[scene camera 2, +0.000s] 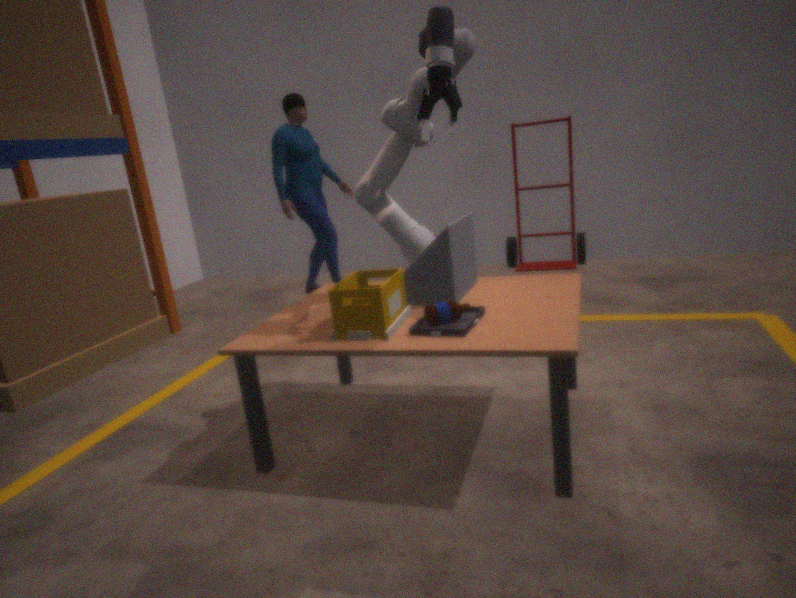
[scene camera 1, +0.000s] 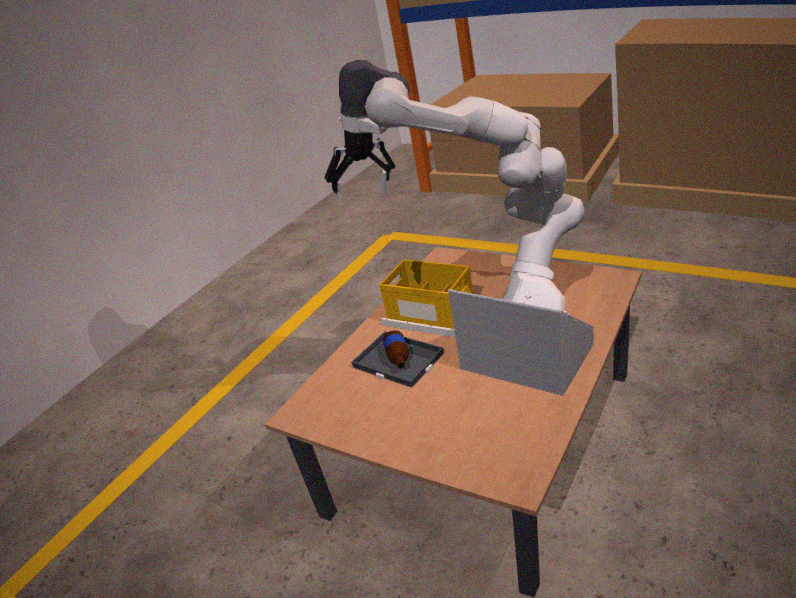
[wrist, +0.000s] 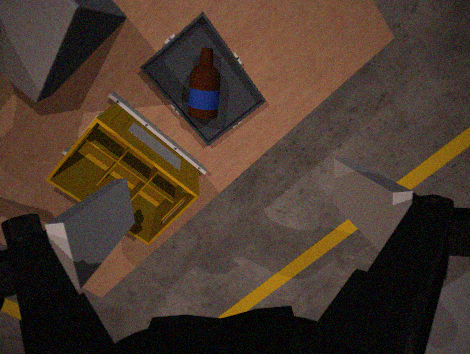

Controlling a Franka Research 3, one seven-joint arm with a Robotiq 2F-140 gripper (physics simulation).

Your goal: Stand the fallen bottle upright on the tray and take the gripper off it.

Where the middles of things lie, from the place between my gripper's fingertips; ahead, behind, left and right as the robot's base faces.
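Scene:
White strip (wrist: 127,107) visible to me; my gripper is 600 mm above it, 200 mm to the left of it and 20 mm short of it.

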